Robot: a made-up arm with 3 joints. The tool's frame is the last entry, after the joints.
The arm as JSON. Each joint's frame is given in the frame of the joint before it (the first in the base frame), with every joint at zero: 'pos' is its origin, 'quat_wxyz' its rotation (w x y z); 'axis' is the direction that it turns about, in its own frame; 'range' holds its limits. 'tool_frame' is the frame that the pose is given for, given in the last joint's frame.
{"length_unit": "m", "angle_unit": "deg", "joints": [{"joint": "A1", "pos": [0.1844, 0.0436, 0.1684], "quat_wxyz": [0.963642, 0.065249, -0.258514, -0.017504], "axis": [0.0, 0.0, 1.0], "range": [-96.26, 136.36]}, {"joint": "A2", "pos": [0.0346, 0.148, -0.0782], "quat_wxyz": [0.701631, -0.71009, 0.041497, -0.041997], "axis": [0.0, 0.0, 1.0], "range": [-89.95, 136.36]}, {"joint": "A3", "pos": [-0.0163, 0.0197, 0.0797], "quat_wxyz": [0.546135, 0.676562, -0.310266, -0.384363], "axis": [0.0, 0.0, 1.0], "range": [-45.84, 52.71]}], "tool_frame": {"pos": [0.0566, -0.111, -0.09], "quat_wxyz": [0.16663, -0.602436, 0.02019, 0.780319]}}
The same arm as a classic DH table. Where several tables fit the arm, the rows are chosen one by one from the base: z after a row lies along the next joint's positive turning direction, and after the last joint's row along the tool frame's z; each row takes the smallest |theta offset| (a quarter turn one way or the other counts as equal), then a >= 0, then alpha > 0; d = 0 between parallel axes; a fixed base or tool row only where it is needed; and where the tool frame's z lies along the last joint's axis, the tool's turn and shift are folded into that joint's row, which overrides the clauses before.
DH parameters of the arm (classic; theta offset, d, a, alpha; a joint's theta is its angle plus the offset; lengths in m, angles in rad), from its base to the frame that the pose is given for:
base (fixed): -1.3417 0.4847 -0.0006 0.5398
A1: 1.1872 -0.4451 0.0169 -1.5827
A2: -1.0447 0.2312 -0.0252 1.679
A3: 1.1436 -0.0626 -0.094 -1.2939
tool (fixed): 1.3939 -0.085 0 0
Joint limits (rad, base to tool): -1.6801..2.3799 -1.5699..2.3799 -0.8001..0.92

